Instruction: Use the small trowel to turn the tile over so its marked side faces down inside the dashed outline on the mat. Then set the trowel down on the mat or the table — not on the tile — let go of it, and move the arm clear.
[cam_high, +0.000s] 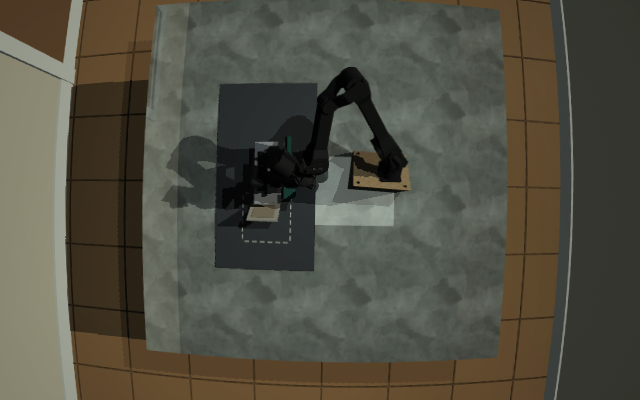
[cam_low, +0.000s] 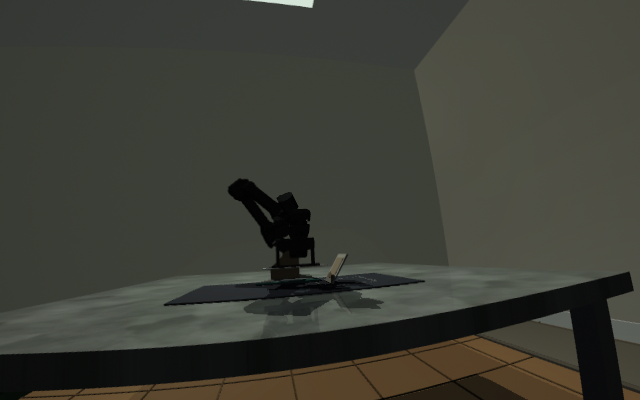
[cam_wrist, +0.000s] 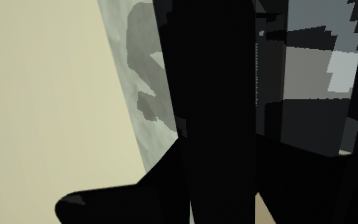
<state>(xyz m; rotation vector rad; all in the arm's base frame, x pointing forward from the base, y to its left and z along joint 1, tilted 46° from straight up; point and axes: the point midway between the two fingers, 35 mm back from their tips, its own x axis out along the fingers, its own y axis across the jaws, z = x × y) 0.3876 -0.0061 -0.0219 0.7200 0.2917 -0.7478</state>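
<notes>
The dark mat is 1 cm behind my gripper tip, 2 cm to the right of it and 12 cm below it. From my gripper tip the other things lie so: teal trowel: 10 cm behind, 2 cm to the right, 10 cm below; tile: 2 cm behind, 11 cm to the left, 6 cm below.
</notes>
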